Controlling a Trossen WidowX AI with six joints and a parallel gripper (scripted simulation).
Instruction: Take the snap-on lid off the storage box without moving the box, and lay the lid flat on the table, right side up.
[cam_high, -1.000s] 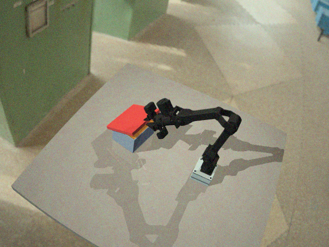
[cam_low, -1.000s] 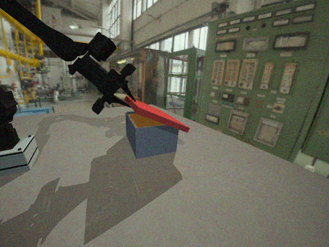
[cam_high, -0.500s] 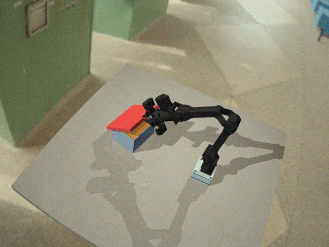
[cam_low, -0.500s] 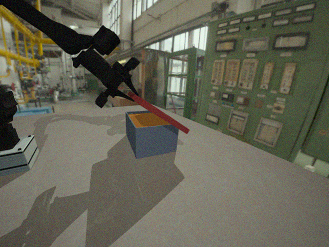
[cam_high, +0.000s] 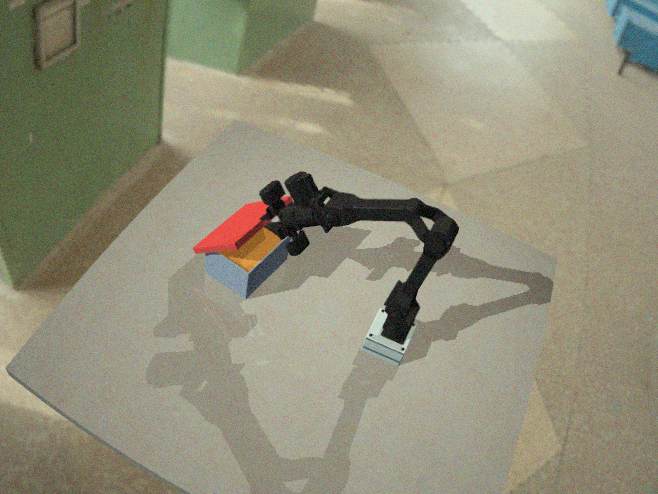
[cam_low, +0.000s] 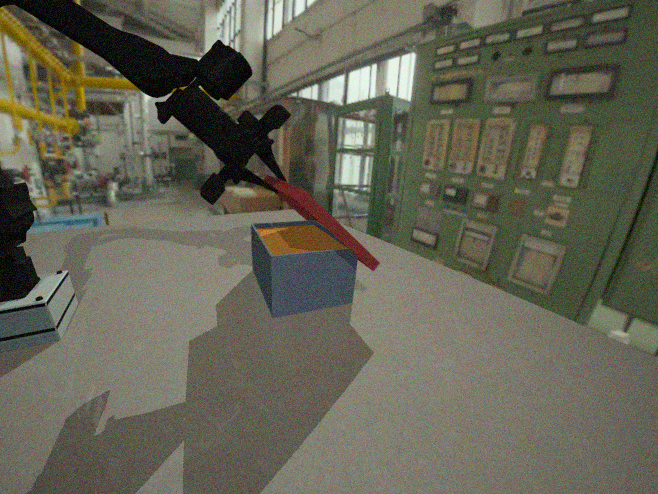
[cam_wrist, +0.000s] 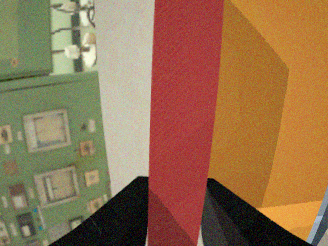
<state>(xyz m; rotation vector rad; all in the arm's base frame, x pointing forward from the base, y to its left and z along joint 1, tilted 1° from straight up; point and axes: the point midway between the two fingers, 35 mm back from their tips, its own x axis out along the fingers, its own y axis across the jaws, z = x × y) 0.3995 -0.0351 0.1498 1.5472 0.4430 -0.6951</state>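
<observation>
My gripper tip is 70 mm short of the red lid, 50 mm above it and 10 mm to the left of it. From my gripper tip the other things lie so: blue storage box: 140 mm below, 30 mm ahead.
</observation>
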